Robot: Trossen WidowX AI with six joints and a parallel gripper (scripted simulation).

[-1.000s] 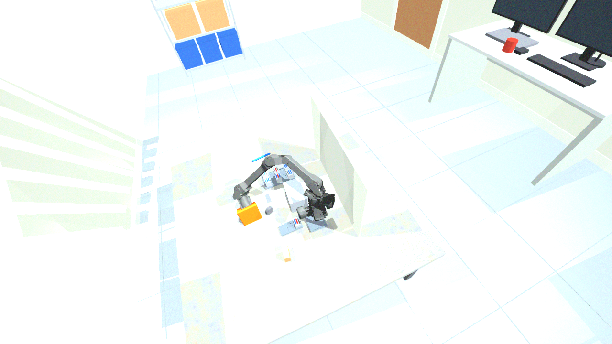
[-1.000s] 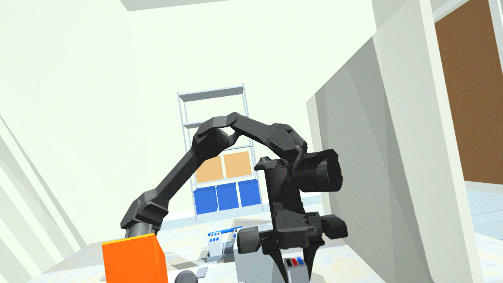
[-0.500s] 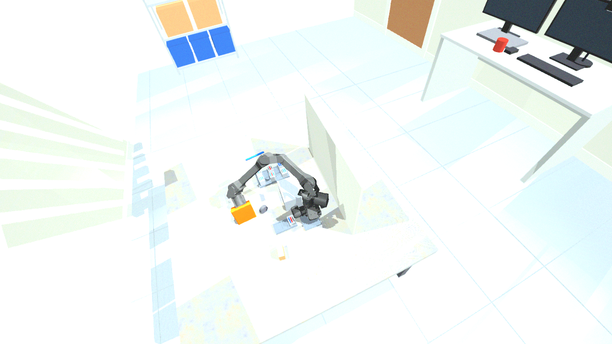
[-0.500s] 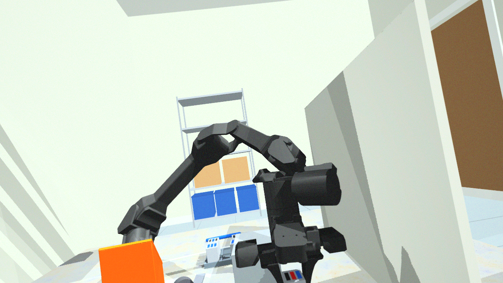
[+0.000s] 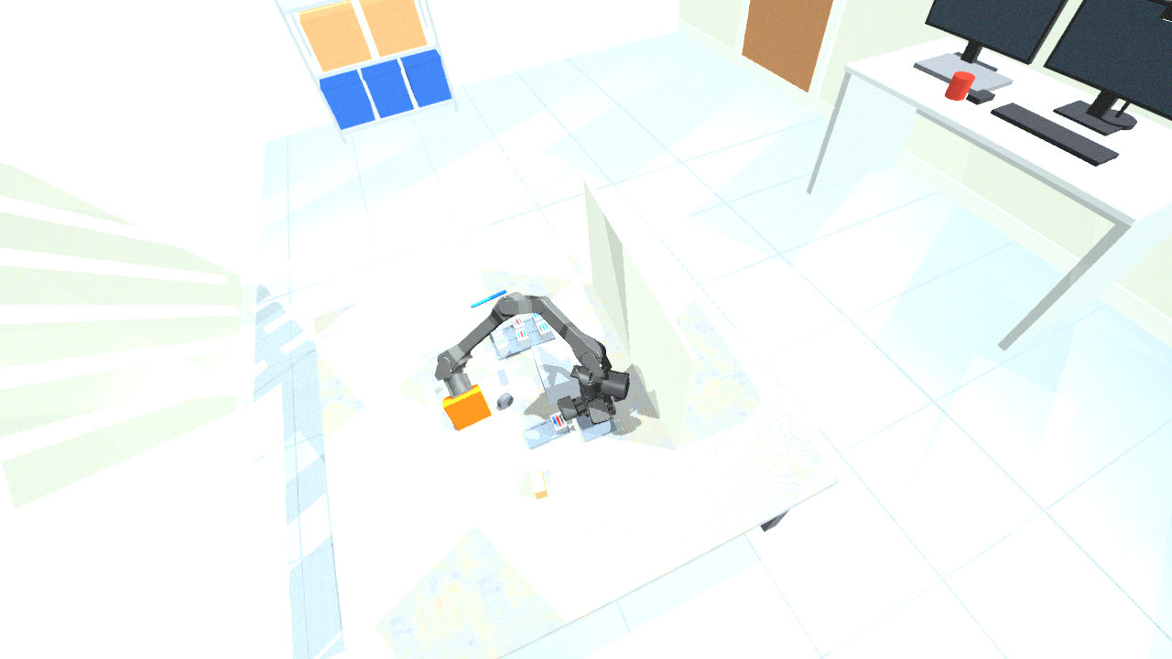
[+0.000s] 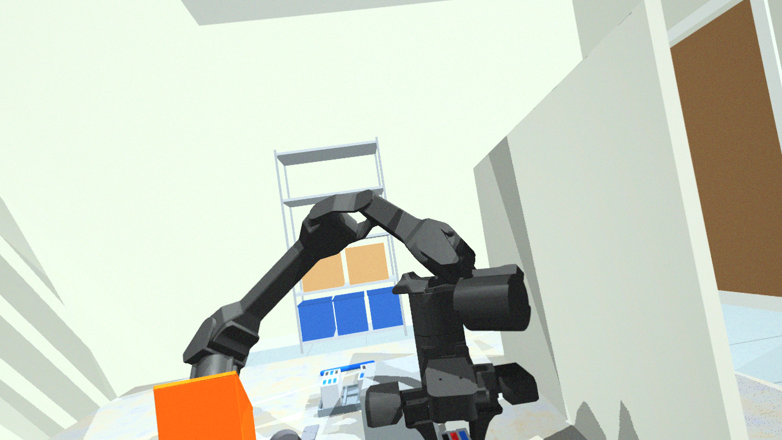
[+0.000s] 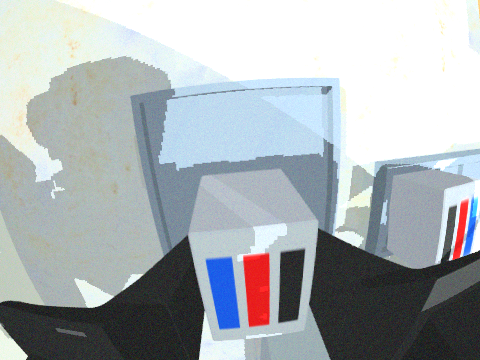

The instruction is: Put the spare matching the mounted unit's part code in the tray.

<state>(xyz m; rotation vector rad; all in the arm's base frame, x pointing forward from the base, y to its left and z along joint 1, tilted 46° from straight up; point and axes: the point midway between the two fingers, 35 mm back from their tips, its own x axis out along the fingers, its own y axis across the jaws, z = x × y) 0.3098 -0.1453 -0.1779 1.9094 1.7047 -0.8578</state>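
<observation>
Right now the light blue tray is 30 mm below my gripper tip. From my gripper tip the other things lie so: pale rack: 140 mm behind, 40 mm to the left, 30 mm below; then tall pale panel: 220 mm ahead, 190 mm above, 130 mm to the left.
</observation>
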